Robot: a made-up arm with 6 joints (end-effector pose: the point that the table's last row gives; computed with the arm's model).
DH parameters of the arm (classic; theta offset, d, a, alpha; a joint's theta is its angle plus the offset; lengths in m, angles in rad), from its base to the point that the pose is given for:
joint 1: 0 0.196 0 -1.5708
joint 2: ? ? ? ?
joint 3: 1.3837 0 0.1 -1.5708
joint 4: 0 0.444 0 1.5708
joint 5: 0 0 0.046 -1.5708
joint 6: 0 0.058 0 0
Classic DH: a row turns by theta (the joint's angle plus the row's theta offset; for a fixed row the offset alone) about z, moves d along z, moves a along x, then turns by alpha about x.
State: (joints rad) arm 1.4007 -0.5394 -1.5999 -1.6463 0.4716 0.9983
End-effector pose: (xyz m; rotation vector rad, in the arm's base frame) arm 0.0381 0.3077 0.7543 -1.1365 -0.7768 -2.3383
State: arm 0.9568 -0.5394 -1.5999 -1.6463 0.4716 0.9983
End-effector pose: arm 0.1665 0.2615 0.7543 -1.4279 -0.5664 -2.6902
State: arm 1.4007 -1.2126 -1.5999 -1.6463 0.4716 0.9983
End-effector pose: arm -0.0323 -0.1019 0.8256 -0.7105 -0.0047 -2.3908
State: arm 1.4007 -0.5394 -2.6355 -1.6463 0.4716 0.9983
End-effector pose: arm -0.0463 -0.1832 0.9058 -0.4675 0.3863 -2.3255
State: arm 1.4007 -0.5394 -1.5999 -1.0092 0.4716 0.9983
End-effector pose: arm 0.0394 0.3026 0.7618 -1.3720 -0.6020 -1.6679
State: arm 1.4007 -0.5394 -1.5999 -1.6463 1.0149 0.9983
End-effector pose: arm 0.0763 0.2970 0.7552 -1.6970 -0.3319 -2.4492
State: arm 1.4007 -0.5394 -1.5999 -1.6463 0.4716 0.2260
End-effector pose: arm 0.0381 0.3077 0.7543 0.7999 1.2074 2.5128
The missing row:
joint 2: -1.3837 0 0.2097 0
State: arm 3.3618 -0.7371 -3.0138 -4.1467 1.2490 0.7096
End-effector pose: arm 0.4944 0.0756 0.7201 1.8275 -0.8990 1.9108
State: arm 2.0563 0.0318 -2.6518 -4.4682 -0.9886 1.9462
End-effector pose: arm -0.0264 0.2034 0.8209 0.2980 1.4486 2.0427
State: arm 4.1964 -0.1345 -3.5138 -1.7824 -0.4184 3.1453
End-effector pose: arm 0.2021 0.2262 0.7818 0.5737 0.4337 2.2344
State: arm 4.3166 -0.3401 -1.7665 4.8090 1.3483 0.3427
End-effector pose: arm -0.1778 -0.3057 0.7415 0.4129 -1.5221 -0.6645
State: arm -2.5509 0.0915 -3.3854 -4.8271 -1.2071 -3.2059
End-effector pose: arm 0.0549 0.1212 0.7980 -0.7479 -1.0400 -0.9133
